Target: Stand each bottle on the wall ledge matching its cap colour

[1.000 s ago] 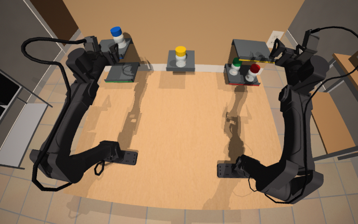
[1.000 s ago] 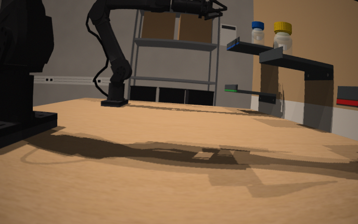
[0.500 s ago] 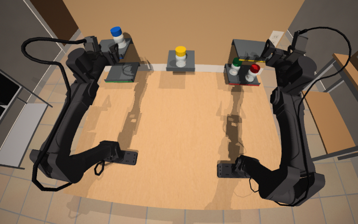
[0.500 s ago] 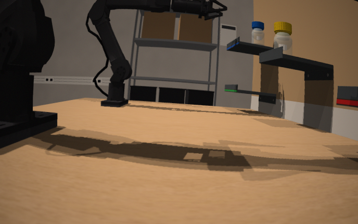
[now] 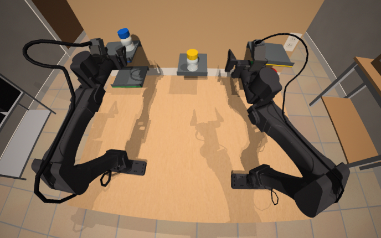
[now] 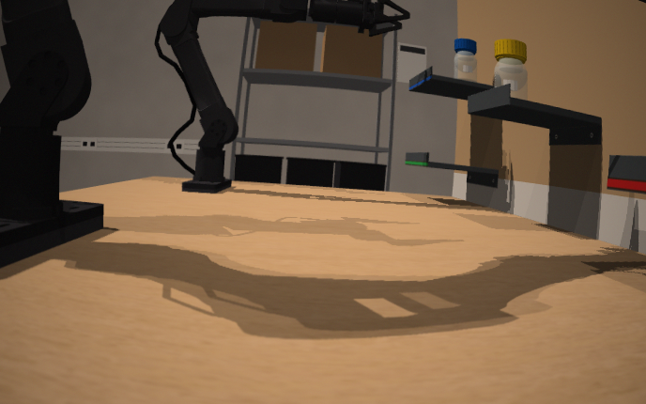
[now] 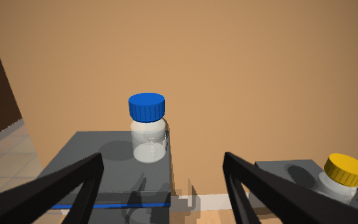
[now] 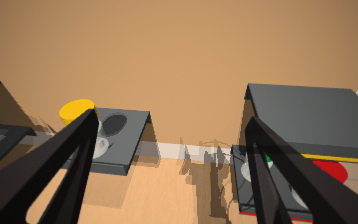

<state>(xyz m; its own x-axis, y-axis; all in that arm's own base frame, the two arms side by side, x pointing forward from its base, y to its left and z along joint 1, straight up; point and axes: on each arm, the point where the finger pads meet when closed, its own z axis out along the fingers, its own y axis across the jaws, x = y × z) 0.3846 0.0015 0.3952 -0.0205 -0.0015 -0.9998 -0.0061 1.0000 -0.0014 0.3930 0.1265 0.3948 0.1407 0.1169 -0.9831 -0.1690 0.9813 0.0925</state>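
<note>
My right hand is 20 cm to the right of the yellow-capped bottle, 17 cm above it and 13 cm short of it. Round my right hand: blue-capped bottle (54 cm to the left, 16 cm ahead, 8 cm below); green-capped bottle (27 cm below, 20 cm ahead, 14 cm to the right); red-capped bottle (27 cm below, 24 cm to the right, 17 cm ahead).
</note>
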